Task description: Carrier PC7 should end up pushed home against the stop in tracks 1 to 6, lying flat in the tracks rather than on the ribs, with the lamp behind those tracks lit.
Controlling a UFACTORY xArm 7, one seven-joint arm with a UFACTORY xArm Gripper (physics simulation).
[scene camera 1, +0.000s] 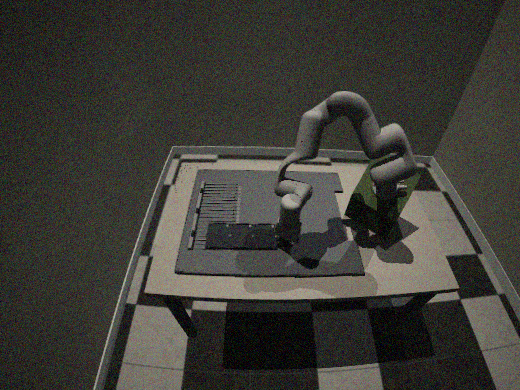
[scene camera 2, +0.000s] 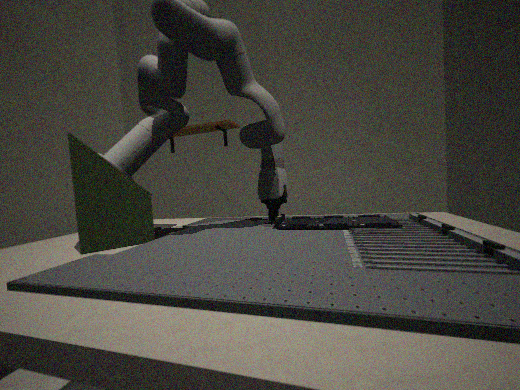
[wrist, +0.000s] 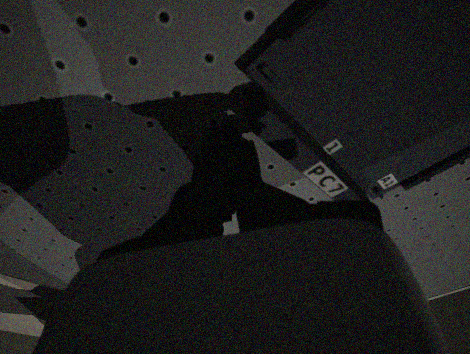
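Where they show: gripper, fingertip midpoint: [scene camera 1: 285, 244] [scene camera 2: 273, 220] [wrist: 228, 145]; arm's base at its link origin: [scene camera 2: 114, 169].
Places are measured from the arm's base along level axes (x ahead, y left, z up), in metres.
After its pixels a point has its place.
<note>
Carrier PC7 [scene camera 1: 241, 237] {x 0.569, y 0.343, z -0.198 m} [scene camera 2: 340, 221] {x 0.588, y 0.334, z -0.198 m} [wrist: 380, 90] {x 0.458, y 0.309, z -0.198 m} is a long dark tray; its outer end bears the PC7 label in the wrist view. Its other end lies over the nearest tracks in scene camera 1, short of the stop rail [scene camera 1: 196, 215] {x 0.812, y 0.304, z -0.193 m} [scene camera 2: 470, 242] {x 0.845, y 0.189, z -0.199 m}. The ribbed tracks [scene camera 1: 220, 202] [scene camera 2: 425, 250] show beside it. Whether it lies in the grooves or on the ribs, I cannot tell. My gripper [scene camera 1: 283, 245] {x 0.377, y 0.311, z -0.200 m} [scene camera 2: 273, 221] {x 0.377, y 0.311, z -0.200 m} [wrist: 228, 145] {x 0.377, y 0.311, z -0.200 m} is shut and empty, low at the carrier's outer end; it looks in contact, but darkness hides the exact touch. I can make out no lit lamp.
The perforated grey board [scene camera 1: 260, 195] {x 0.577, y 0.059, z -0.209 m} [scene camera 2: 210, 270] {x 0.499, y -0.083, z -0.209 m} bears the tracks and carrier. It lies on a pale table [scene camera 1: 165, 280] {x 0.789, y 0.647, z -0.222 m} [scene camera 2: 125, 320] {x 0.497, y -0.213, z -0.222 m}. A green wedge-shaped base [scene camera 1: 357, 197] {x 0.114, y 0.039, z -0.078 m} [scene camera 2: 112, 205] {x 0.107, y -0.058, z -0.106 m} stands under the arm. Arm shadows darken the board beside the gripper.
</note>
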